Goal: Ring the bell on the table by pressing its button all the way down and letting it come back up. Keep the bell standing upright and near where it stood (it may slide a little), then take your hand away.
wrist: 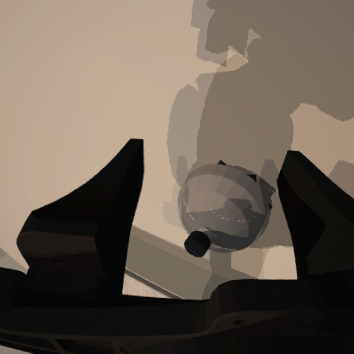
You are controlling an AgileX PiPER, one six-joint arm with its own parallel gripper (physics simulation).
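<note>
The bell (225, 200), a rounded grey metal dome, stands on the tan table (90, 100). Its black button (197, 243) sticks out on the side of the dome nearest the gripper's base in the wrist view. My gripper (214, 160) is open, with one dark finger to the left of the bell and the other to its right. The bell shows in the gap between the fingers, nearer the right finger. How far the fingertips are above the bell is hard to tell.
A flat grey-brown strip or ledge (167, 262) runs diagonally below the bell, partly hidden by the gripper's base. A paler surface (145, 286) shows beyond it. Shadows of the arm fall across the table and the bell.
</note>
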